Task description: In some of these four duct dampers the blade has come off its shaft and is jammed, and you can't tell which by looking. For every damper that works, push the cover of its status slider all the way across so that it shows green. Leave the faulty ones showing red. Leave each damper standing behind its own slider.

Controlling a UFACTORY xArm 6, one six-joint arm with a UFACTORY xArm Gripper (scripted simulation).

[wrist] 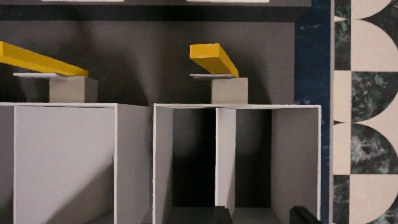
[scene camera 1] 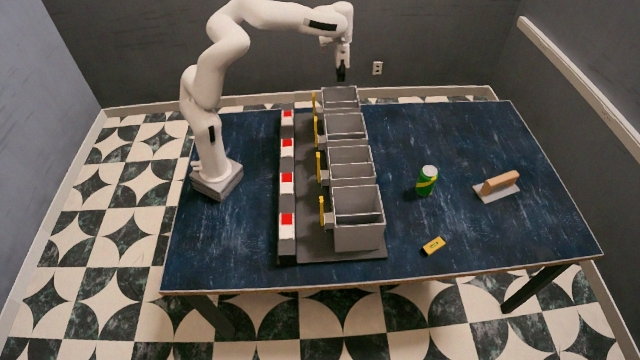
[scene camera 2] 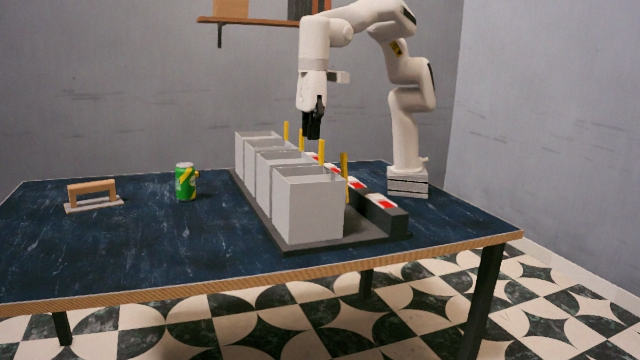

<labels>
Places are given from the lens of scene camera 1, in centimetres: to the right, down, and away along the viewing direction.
duct damper [scene camera 1: 355, 200]: 12, 7, 117
duct damper [scene camera 1: 347, 166]: 10, -5, 119
</labels>
